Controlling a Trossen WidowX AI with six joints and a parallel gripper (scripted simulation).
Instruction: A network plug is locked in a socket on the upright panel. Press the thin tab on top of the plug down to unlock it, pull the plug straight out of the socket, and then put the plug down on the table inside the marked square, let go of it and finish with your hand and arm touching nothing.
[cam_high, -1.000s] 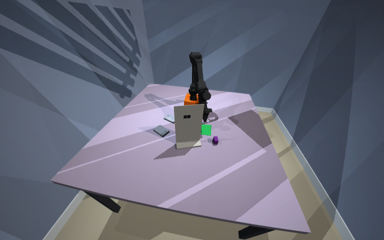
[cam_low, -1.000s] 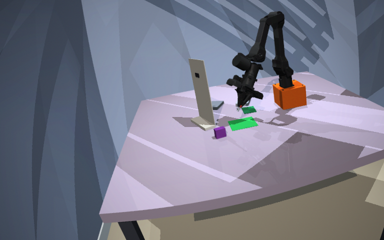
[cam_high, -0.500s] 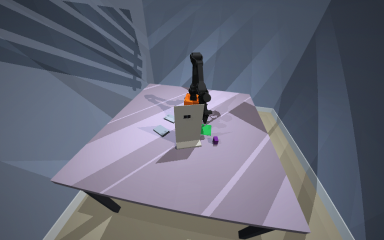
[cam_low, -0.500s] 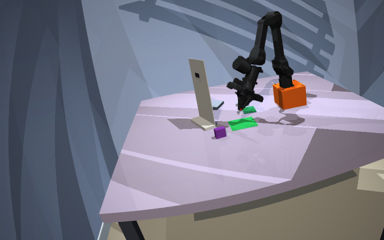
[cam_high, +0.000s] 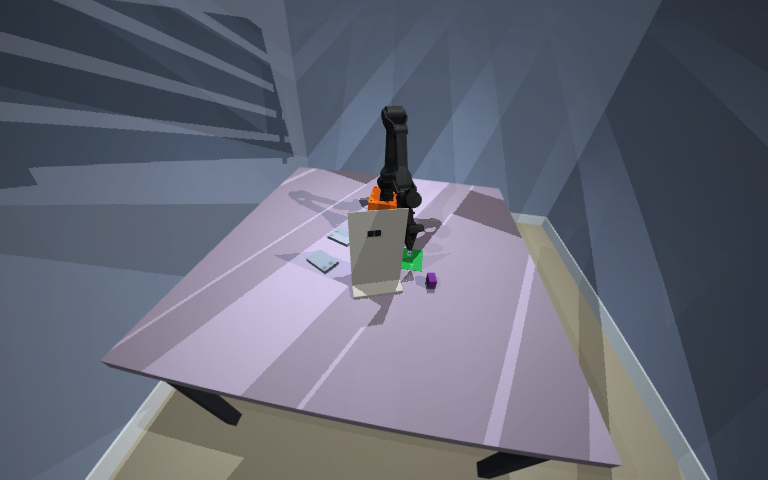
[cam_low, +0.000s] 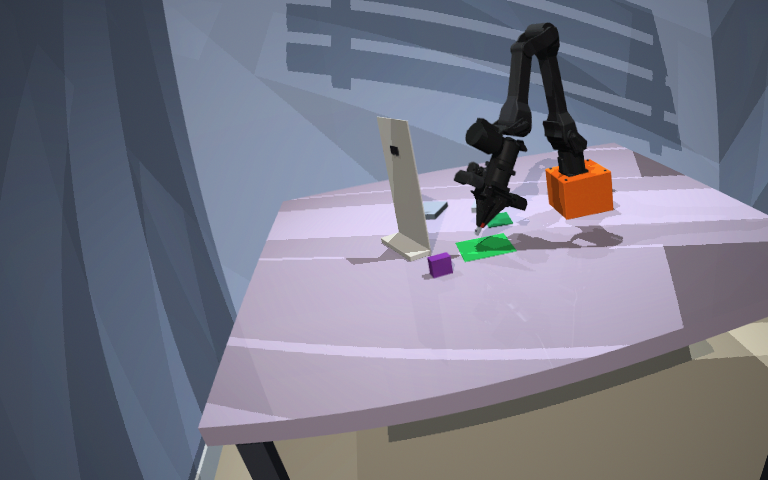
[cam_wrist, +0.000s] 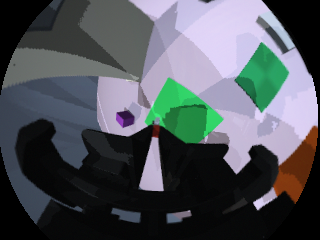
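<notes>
My gripper tip is now 5 cm above the bright green square and 1 cm past it. The rest, counted from my gripper tip: network plug: right at my gripper tip; beige panel: 14 cm ahead, 12 cm to the right, 9 cm above.
</notes>
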